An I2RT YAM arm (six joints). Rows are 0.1 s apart.
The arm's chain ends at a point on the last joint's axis. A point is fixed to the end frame.
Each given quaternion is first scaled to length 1.
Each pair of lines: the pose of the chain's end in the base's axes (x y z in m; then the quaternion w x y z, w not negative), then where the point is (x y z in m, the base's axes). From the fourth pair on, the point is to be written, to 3 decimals.
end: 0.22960 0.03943 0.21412 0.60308 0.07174 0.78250 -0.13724
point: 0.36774 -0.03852 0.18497
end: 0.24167 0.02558 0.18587 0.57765 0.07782 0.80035 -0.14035
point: 0.37639 -0.05442 0.14765
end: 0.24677 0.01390 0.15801 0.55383 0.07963 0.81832 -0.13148
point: 0.37931 -0.06456 0.11018
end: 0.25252 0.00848 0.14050 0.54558 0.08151 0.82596 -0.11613
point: 0.385 -0.067 0.088
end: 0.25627 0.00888 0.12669 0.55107 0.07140 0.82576 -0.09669
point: 0.392 -0.060 0.074
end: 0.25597 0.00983 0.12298 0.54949 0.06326 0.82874 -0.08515
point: 0.393 -0.055 0.069
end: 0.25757 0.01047 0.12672 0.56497 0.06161 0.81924 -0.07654
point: 0.398 -0.052 0.077
